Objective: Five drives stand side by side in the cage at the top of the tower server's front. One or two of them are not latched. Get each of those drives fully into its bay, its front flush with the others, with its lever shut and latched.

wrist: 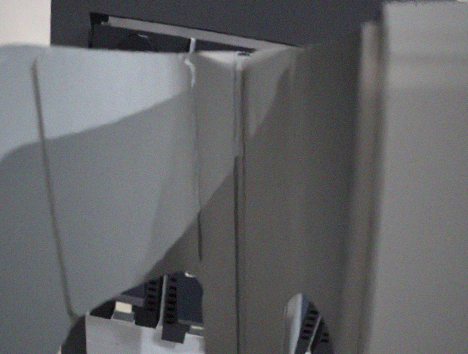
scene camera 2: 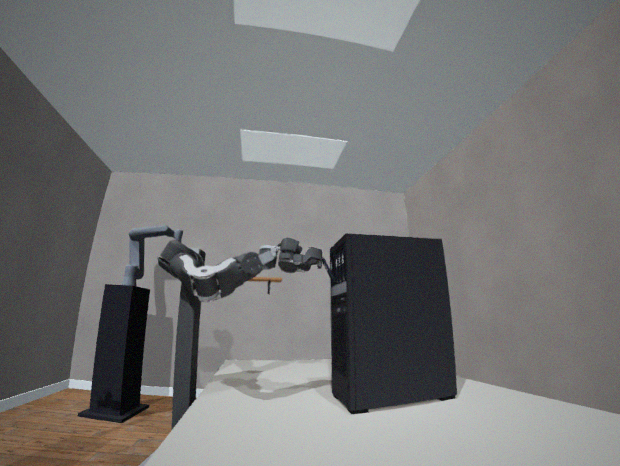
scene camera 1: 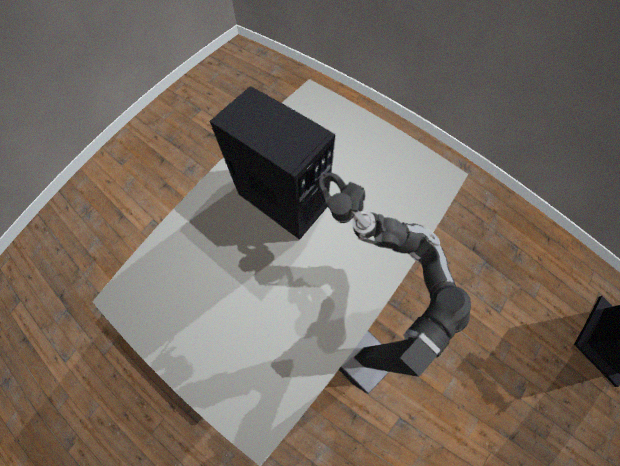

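The black tower server (scene camera 1: pixel 273 132) (scene camera 2: pixel 400 320) stands upright on the table, its front turned to the arm. The drives (scene camera 1: pixel 316 168) (scene camera 2: pixel 339 265) stand side by side in the cage at the top of its front. My gripper (scene camera 1: pixel 323 175) (scene camera 2: pixel 330 276) (wrist: pixel 263 212) is shut and empty, its fingertips right at the cage front; I cannot tell whether they touch a drive. In the wrist view the fingers hide most of the drives. Lower parts of drives (wrist: pixel 189 297) show through the gaps below the fingers. Which levers are unlatched cannot be made out.
The pale table top (scene camera 1: pixel 390 150) (scene camera 2: pixel 400 435) carries the tower. A light grey sill (wrist: pixel 125 336) runs below the drives. A black pedestal (scene camera 2: pixel 119 350) with a grey jointed arm (scene camera 2: pixel 134 250) stands behind my arm. An orange bar (scene camera 2: pixel 268 279) shows beyond my arm.
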